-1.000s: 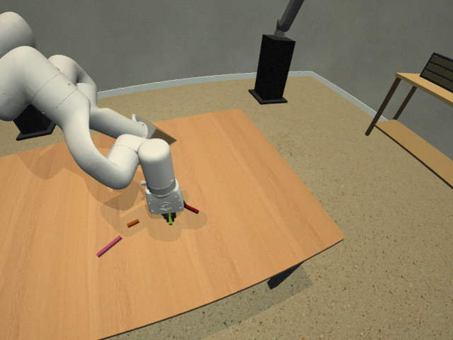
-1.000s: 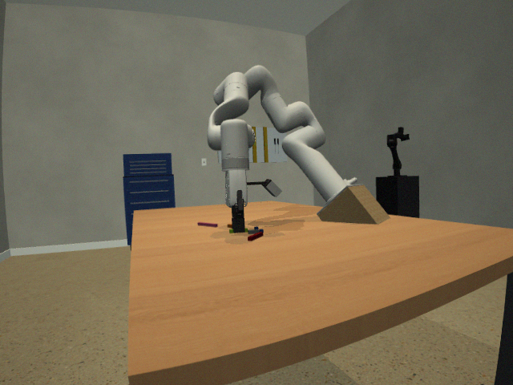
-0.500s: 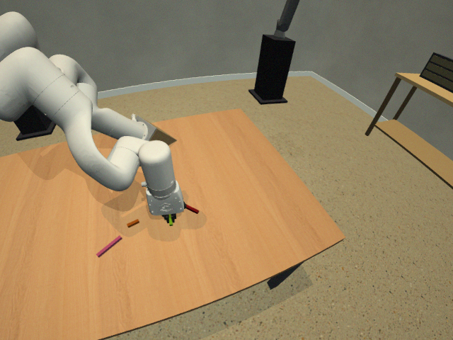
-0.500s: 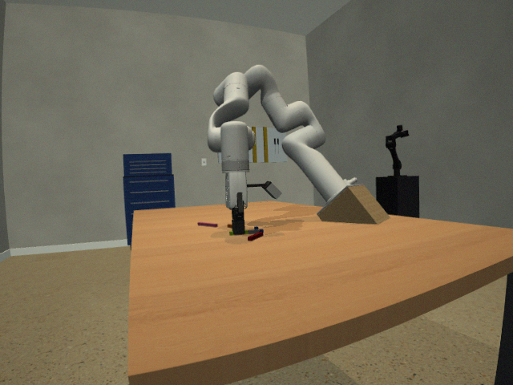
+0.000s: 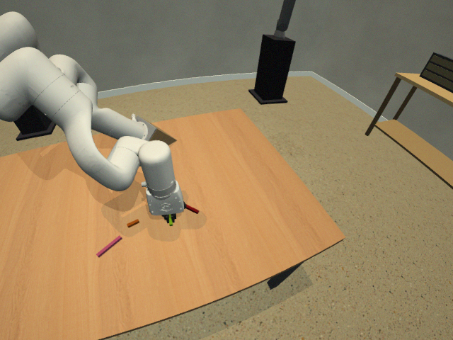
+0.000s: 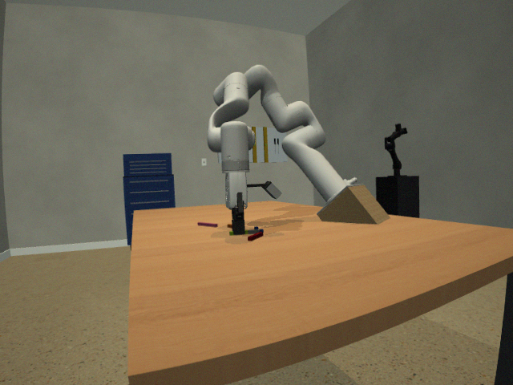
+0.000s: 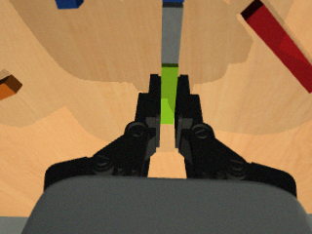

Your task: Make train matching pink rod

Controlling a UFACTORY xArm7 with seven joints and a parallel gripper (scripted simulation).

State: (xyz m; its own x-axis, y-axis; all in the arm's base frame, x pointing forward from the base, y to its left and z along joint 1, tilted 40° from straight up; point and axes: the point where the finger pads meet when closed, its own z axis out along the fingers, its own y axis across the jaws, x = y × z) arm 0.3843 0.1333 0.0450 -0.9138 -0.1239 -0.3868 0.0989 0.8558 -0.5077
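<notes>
Right now the lime rod is 20 mm below my hand. Round my hand: orange rod: 130 mm to the right, 20 mm below, 10 mm behind; then grey rod: 40 mm behind, 20 mm below; then red rod: 70 mm to the left, 30 mm behind, 20 mm below.
</notes>
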